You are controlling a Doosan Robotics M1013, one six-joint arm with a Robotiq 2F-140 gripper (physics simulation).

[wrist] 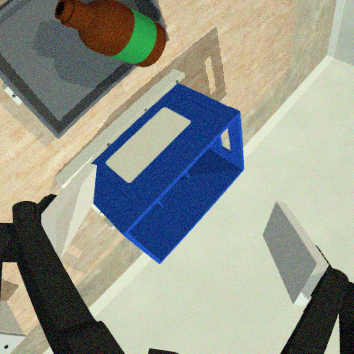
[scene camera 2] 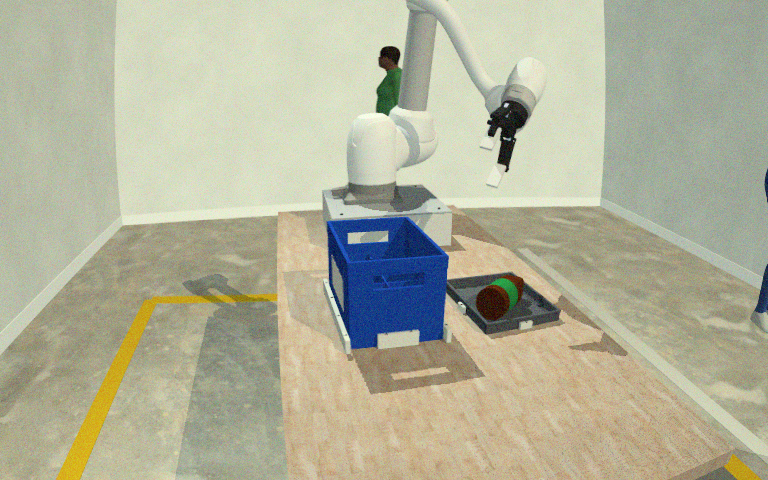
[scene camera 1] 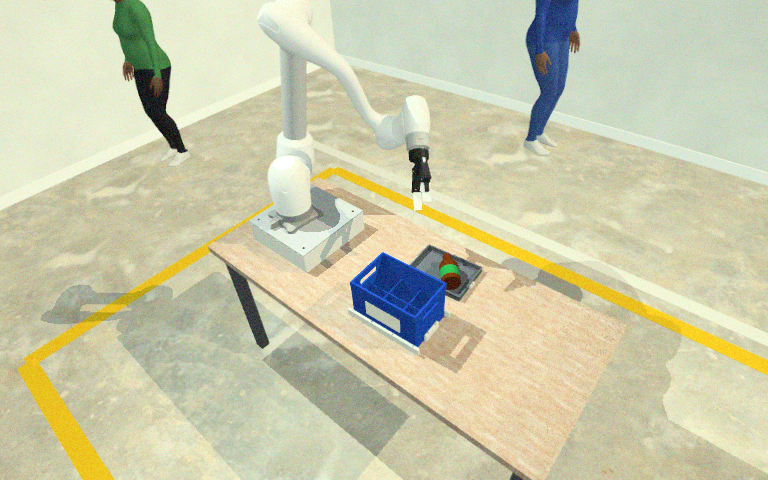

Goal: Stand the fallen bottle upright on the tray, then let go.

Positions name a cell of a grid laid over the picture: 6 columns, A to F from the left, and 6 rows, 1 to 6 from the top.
Scene:
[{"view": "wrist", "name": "my gripper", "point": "D4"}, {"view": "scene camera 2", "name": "my gripper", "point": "D3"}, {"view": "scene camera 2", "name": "brown bottle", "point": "D4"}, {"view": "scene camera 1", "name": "my gripper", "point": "D3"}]

